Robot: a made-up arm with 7 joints.
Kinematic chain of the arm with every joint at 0, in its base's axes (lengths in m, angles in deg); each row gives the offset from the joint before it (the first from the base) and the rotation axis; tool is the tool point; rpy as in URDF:
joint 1: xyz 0 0 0 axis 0.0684 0.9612 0.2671
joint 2: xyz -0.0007 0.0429 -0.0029 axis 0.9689 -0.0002 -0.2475
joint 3: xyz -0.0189 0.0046 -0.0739 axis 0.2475 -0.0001 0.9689
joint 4: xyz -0.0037 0 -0.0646 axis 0.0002 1 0
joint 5: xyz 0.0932 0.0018 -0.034 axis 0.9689 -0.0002 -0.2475
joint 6: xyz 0.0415 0 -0.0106 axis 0.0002 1 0
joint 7: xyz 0.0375 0 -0.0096 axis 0.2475 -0.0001 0.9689
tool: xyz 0 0 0 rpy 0 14.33 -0.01
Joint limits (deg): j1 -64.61..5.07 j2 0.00..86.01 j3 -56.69..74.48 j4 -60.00..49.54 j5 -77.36..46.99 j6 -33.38..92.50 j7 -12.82..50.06
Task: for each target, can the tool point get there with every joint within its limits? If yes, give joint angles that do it. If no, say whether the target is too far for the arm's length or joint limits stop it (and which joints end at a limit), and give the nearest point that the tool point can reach.
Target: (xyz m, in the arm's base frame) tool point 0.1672 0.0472 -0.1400
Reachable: yes | joints -20.16 55.00 -35.86 -16.37 -58.88 14.46 -5.77
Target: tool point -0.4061 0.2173 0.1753
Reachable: no: too far | nearest point -0.0682 0.1613 0.1490 | short by 0.344 m
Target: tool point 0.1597 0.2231 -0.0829
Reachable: yes | joints -26.94 17.86 52.02 7.69 -21.05 -22.37 42.54
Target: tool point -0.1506 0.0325 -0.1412
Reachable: no: joint limits stop it (at a limit: joint 1, joint 3, joint 5, joint 6) | nearest point -0.0097 0.0383 -0.1263 | short by 0.142 m
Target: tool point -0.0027 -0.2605 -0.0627
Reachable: no: joint limits stop it (at a limit: joint 1, joint 2, joint 3, joint 5) | nearest point 0.0876 -0.1410 -0.0260 | short by 0.154 m
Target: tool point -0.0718 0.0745 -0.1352
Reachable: no: joint limits stop it (at a limit: joint 1, joint 3, joint 5, joint 6) | nearest point -0.0089 0.0705 -0.1306 | short by 0.063 m
